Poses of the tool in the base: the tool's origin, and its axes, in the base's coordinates. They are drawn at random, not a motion.
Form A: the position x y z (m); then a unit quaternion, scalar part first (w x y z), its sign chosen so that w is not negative.
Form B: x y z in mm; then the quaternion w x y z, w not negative. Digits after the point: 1 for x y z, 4 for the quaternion.
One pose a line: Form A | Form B
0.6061 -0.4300 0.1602 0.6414 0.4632 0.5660 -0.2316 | 606.1 -430.0 160.2 0.6414 0.4632 0.5660 -0.2316
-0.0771 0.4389 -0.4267 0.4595 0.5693 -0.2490 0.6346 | -77.1 438.9 -426.7 0.4595 0.5693 -0.2490 0.6346
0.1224 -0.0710 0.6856 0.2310 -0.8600 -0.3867 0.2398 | 122.4 -71.0 685.6 0.2310 -0.8600 -0.3867 0.2398
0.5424 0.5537 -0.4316 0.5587 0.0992 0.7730 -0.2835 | 542.4 553.7 -431.6 0.5587 0.0992 0.7730 -0.2835
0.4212 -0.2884 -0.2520 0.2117 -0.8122 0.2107 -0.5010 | 421.2 -288.4 -252.0 0.2117 -0.8122 0.2107 -0.5010
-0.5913 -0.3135 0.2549 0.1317 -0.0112 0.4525 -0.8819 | -591.3 -313.5 254.9 0.1317 -0.0112 0.4525 -0.8819
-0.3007 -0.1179 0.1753 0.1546 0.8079 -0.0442 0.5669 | -300.7 -117.9 175.3 0.1546 0.8079 -0.0442 0.5669
